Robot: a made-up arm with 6 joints. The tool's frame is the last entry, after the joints.
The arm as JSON. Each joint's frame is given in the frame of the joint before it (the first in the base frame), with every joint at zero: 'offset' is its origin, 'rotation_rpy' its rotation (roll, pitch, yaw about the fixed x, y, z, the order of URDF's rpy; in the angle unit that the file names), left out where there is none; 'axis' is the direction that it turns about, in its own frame. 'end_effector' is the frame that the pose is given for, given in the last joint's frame.
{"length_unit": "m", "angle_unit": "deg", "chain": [
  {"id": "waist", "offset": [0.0, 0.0, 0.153], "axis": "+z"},
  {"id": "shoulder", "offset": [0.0, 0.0, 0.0], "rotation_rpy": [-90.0, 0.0, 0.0], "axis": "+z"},
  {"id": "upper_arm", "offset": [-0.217, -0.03, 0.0], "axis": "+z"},
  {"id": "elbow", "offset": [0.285, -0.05, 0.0], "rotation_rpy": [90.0, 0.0, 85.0], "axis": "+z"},
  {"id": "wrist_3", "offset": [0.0, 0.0, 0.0], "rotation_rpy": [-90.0, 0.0, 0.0], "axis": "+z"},
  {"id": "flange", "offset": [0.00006, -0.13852, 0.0], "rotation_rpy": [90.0, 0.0, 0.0], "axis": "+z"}
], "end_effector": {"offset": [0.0, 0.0, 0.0]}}
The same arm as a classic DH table. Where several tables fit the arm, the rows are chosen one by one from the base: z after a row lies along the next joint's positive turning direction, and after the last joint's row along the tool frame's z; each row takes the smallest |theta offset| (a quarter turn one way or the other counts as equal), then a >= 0, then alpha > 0; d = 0 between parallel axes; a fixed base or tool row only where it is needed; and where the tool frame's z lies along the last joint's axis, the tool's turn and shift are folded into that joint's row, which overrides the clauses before.
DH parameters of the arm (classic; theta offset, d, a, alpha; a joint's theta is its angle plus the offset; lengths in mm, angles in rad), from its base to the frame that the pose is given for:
waist: 0.0000 153.0 0.0 -1.5708
shoulder: 0.1374 0.0 -219.1 0.0000
upper_arm: 1.3461 0.0 -25.0 1.5708
elbow: 0.0000 288.3 0.0 -1.5708
wrist_3: 0.0000 0.0 0.1 1.5708
flange: 0.0000 138.5 0.0 0.0000

